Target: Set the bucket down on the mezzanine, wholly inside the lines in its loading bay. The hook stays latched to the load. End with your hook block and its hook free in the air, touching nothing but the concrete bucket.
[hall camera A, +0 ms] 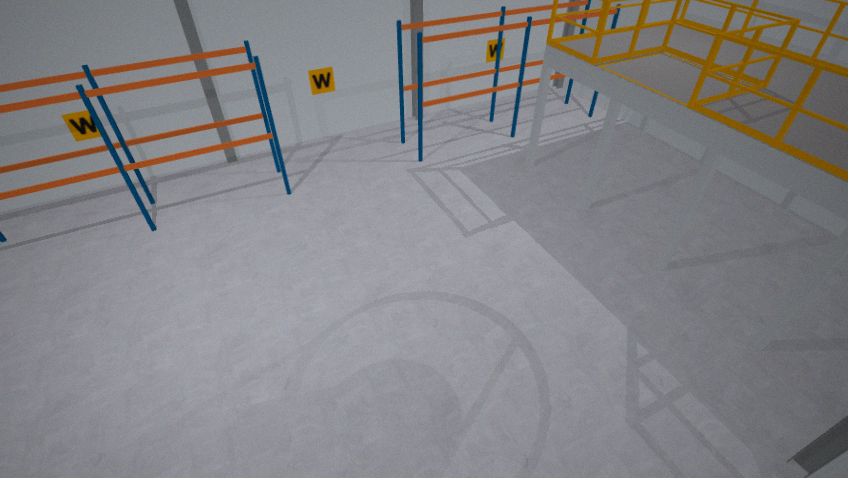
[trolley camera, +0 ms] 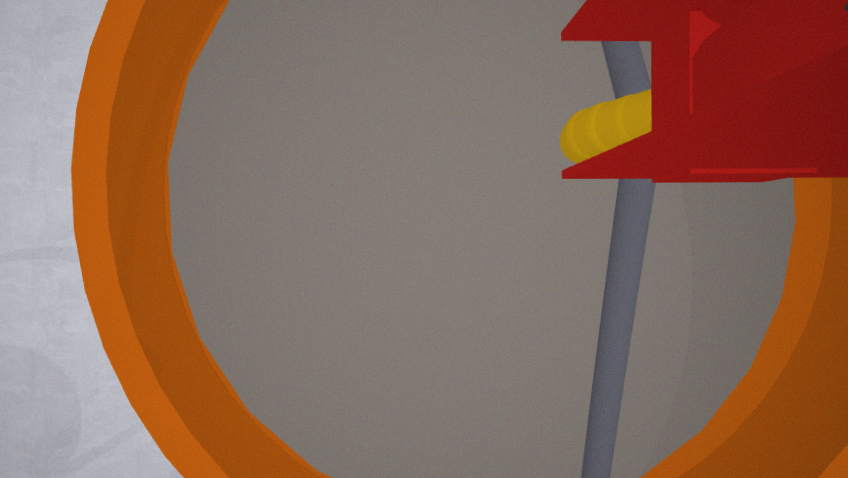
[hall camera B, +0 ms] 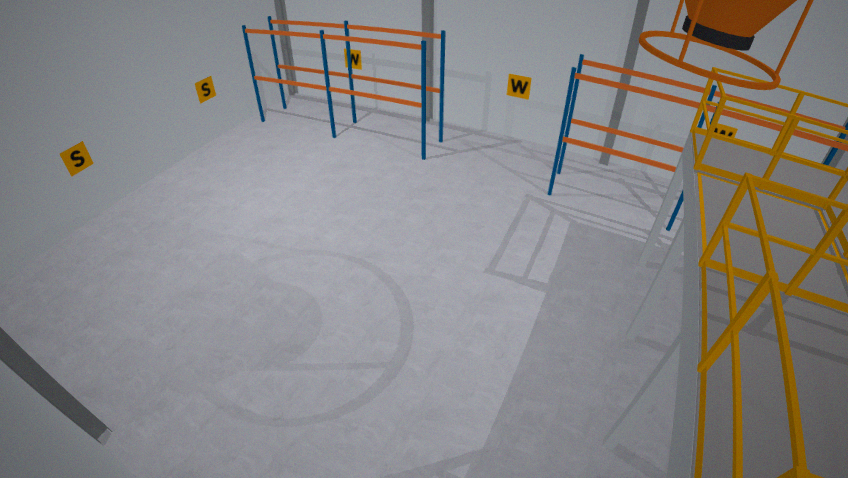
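Observation:
The orange concrete bucket (hall camera B: 733, 17) (trolley camera: 92, 178) hangs in the air, upright, at the top right of the hall camera B view. Its upper part is cut off there. Its round base ring (hall camera B: 709, 81) overlaps the mezzanine's corner railing in the picture; I cannot tell the gap. My red hook block (trolley camera: 742, 106) is over the bucket's open top, right of centre. The yellow hook (trolley camera: 605, 127) is at the bucket's grey bail (trolley camera: 623, 296) and holds it; the latch is hidden. The mezzanine (hall camera A: 641, 89) (hall camera B: 763, 409) stands at the right. I cannot make out its bay lines.
Yellow railings (hall camera A: 736, 133) (hall camera B: 736, 320) stand along the mezzanine's edge. Blue and orange racks (hall camera A: 195, 97) (hall camera B: 380, 41) stand along the W wall. The bucket's ring-shaped shadow (hall camera A: 543, 385) (hall camera B: 406, 320) lies on the floor left of the mezzanine.

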